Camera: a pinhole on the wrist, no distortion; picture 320 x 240 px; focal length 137.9 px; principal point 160.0 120.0 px. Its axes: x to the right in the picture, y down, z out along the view. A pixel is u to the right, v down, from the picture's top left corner.
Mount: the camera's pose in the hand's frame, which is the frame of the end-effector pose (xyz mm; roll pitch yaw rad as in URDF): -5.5 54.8 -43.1 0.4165 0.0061 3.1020
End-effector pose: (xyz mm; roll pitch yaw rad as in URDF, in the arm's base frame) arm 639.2 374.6 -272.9 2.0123 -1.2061 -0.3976
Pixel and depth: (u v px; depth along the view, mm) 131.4 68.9 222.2
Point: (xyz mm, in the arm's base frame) 450.7 228.1 -178.9
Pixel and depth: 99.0 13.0 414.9
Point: 225.9 108.9 41.7
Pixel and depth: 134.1 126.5 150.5
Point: 546.8 267.6 -230.5
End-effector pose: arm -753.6 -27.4 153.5 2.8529 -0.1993 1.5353
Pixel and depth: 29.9 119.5 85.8
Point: -657.8 45.9 159.2
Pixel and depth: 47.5 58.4 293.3
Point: -423.4 214.9 117.4
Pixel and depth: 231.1 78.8 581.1
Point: -202.5 -280.4 -167.0
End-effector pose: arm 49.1 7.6 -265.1 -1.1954 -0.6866 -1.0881
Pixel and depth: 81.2 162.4 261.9
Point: 313.9 27.2 -167.3
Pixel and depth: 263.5 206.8 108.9
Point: 100.8 107.8 -326.0
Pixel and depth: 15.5 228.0 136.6
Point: 191.7 -6.8 -148.7
